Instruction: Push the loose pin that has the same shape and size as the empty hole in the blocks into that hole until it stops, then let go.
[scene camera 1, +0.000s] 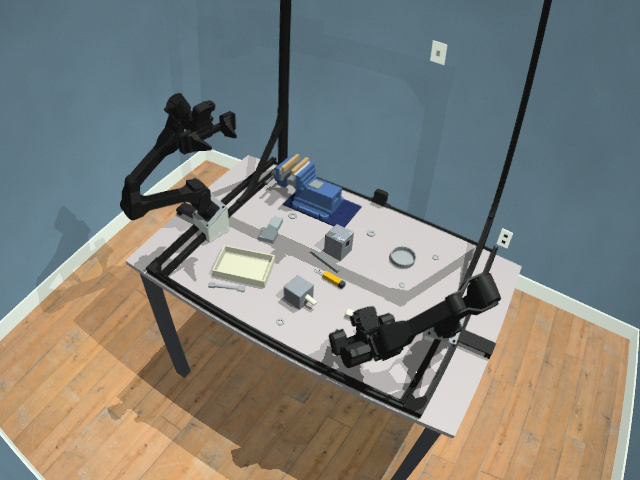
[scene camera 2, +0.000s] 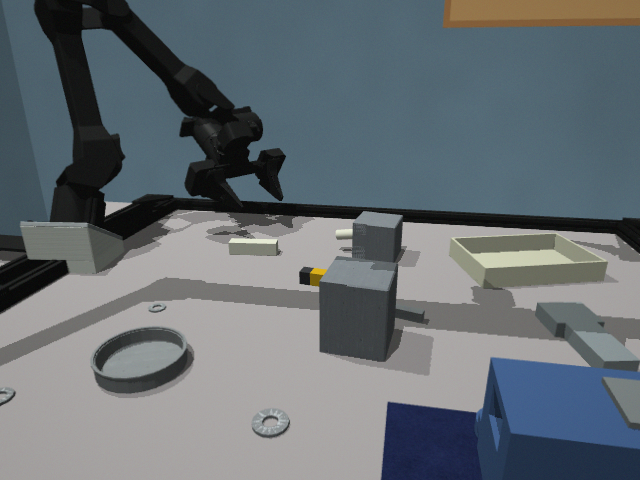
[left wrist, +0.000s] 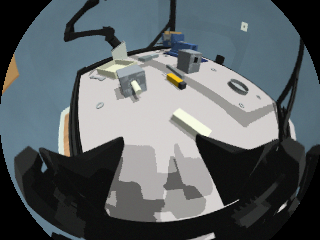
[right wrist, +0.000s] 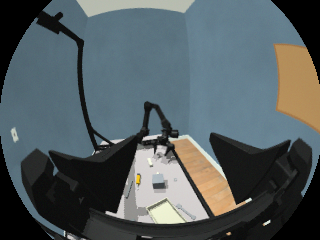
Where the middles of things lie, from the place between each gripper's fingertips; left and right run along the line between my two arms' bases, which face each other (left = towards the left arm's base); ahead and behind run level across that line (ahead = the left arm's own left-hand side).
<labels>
Now: the cream square pin (scene camera 2: 269, 247) 9 cm behind my left hand, 7 cm below it and 3 cm to the right of it. Also, from my left hand: round dish (scene camera 2: 140, 350): 40 cm behind, 7 cm below, 1 cm to the right; then cream tray (scene camera 2: 528, 259): 43 cm to the right, 8 cm behind, 7 cm below.
The cream tray lies 10 mm ahead of my right hand (scene camera 1: 223, 142), 70 mm to the left of it and 460 mm below it. Round my right hand: cream square pin: 470 mm to the left, 460 mm below; round dish: 310 mm behind, 490 mm to the left, 460 mm below.
</labels>
